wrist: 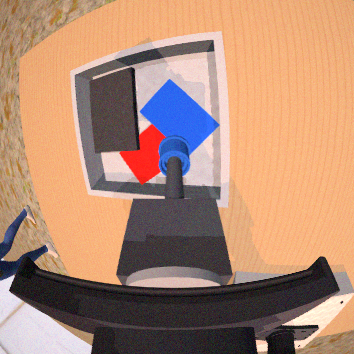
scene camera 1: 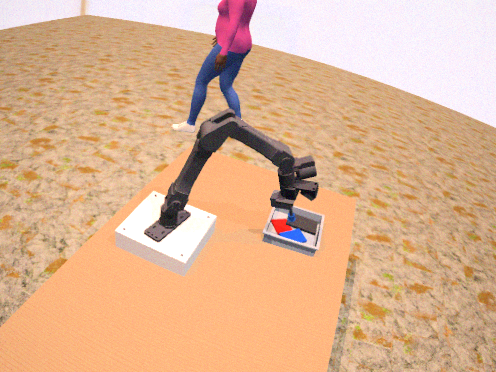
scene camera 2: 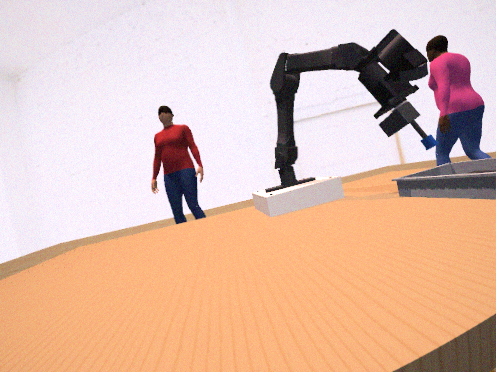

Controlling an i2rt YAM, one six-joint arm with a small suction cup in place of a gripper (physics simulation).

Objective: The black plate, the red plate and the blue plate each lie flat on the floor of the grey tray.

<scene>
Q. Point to a blue plate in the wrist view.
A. At 172, 111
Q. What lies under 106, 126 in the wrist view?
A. A black plate.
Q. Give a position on a grey tray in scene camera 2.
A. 450, 180
</scene>
